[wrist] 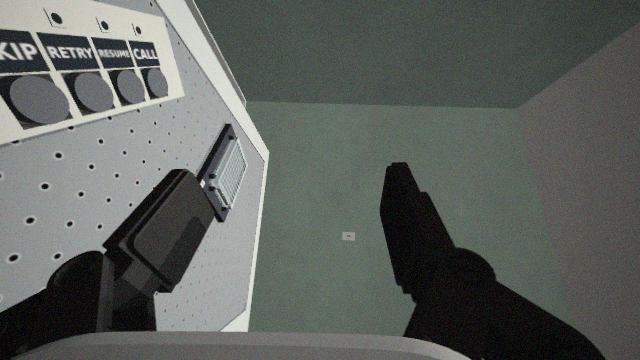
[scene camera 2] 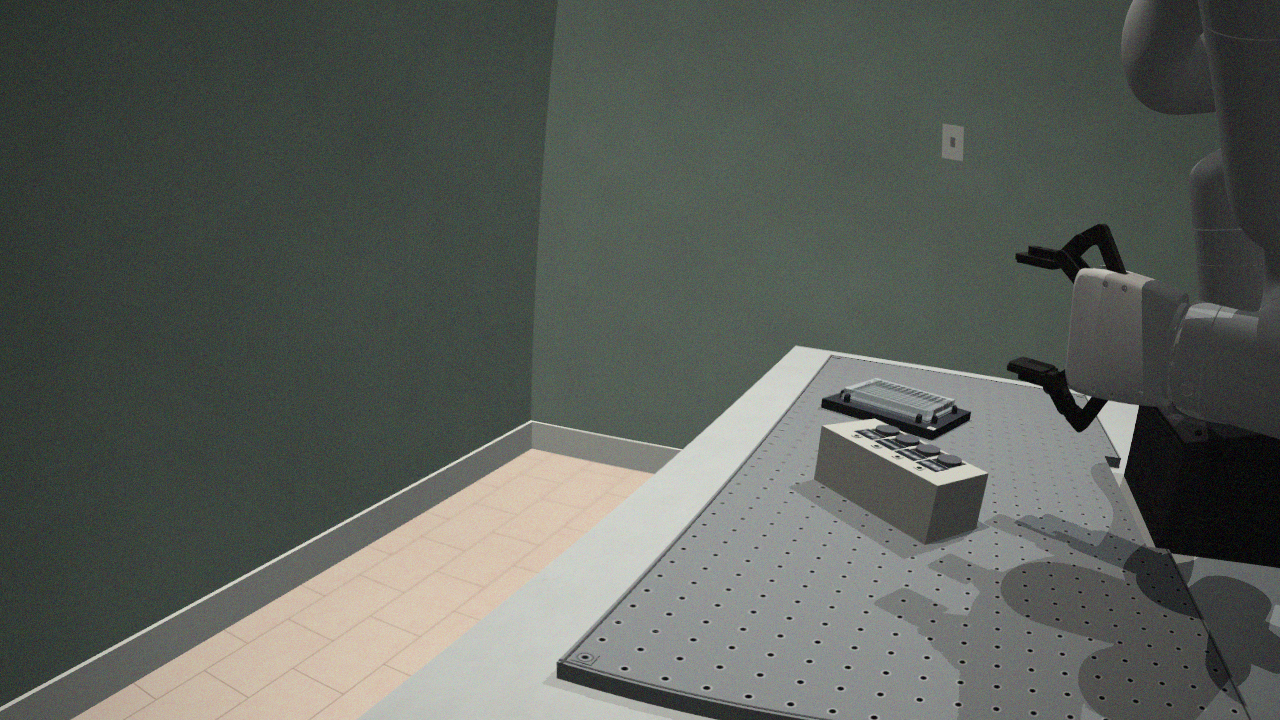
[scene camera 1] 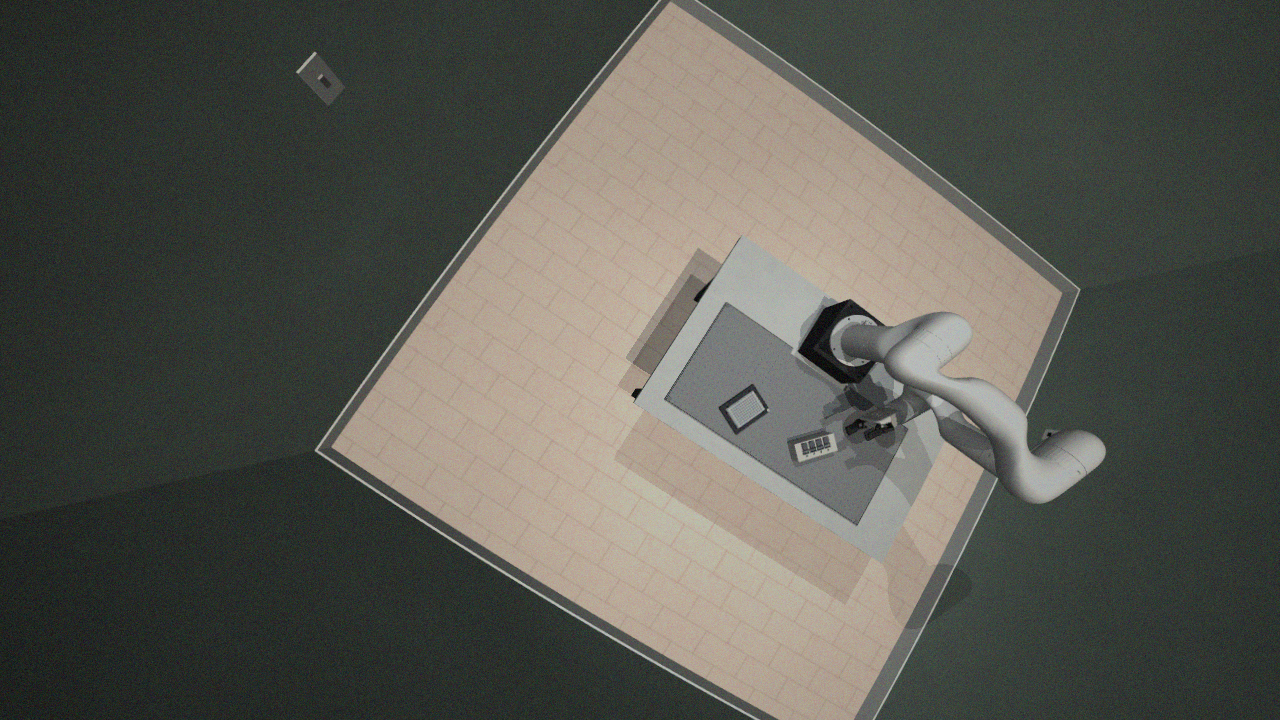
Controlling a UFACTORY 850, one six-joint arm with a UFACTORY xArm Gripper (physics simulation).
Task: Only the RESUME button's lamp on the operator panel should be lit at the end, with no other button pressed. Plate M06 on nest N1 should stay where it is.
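The operator panel is a cream box with a row of round grey buttons. In the wrist view the RESUME button lies between RETRY and CALL. The RESUME lamp looks dark, as do the other visible lamps. A pale ribbed plate sits on a dark nest; no M06 or N1 marking is readable. My gripper is open and empty, raised above the board beside the panel, fingers pointing sideways.
The panel and nest stand on a grey perforated board on a pale table. The black robot base stands by the board's edge. A wall switch is far off.
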